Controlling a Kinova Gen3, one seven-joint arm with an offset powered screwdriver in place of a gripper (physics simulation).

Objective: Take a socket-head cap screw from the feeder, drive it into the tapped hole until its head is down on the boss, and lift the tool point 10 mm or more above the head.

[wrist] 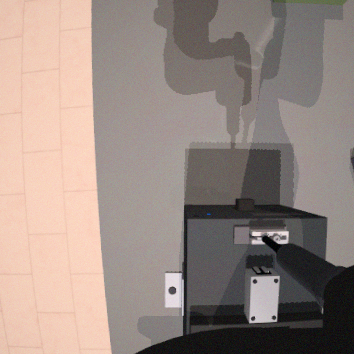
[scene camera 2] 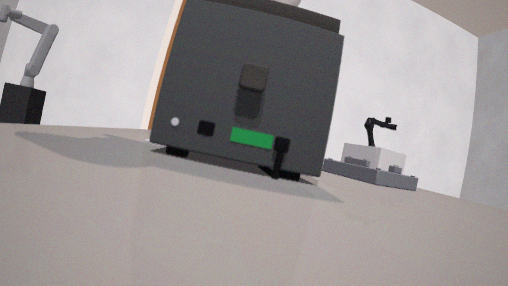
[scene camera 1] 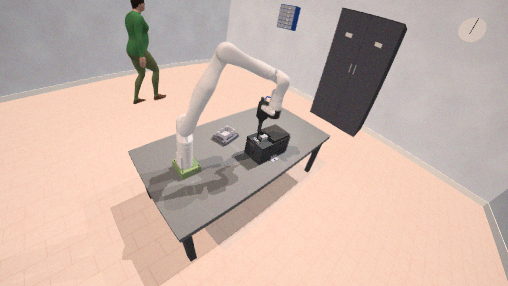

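The black screw feeder [scene camera 1: 254, 151] [scene camera 2: 300, 90] [wrist: 215, 260] stands on the table. My gripper, a black powered screwdriver [scene camera 1: 259, 136] [wrist: 264, 238], has its thin tip at the small bright slotted pick-up plate [wrist: 284, 234] on the feeder's top. A small round metal piece [wrist: 276, 238] shows just right of the tip; whether a screw is on the tip is too small to tell. A light workpiece [scene camera 1: 226, 131] [scene camera 2: 390, 157] sits on a grey base plate [scene camera 2: 350, 170], apart from the feeder. The tapped hole and boss are too small to make out.
A white block with four dark screws [wrist: 263, 298] stands on the feeder. A small white plate [scene camera 1: 274, 159] [wrist: 172, 296] lies beside it. The arm's green base [scene camera 1: 186, 168] is on the table [scene camera 1: 220, 200]. A person [scene camera 1: 138, 37] and a dark cabinet [scene camera 1: 357, 70] are beyond the table.
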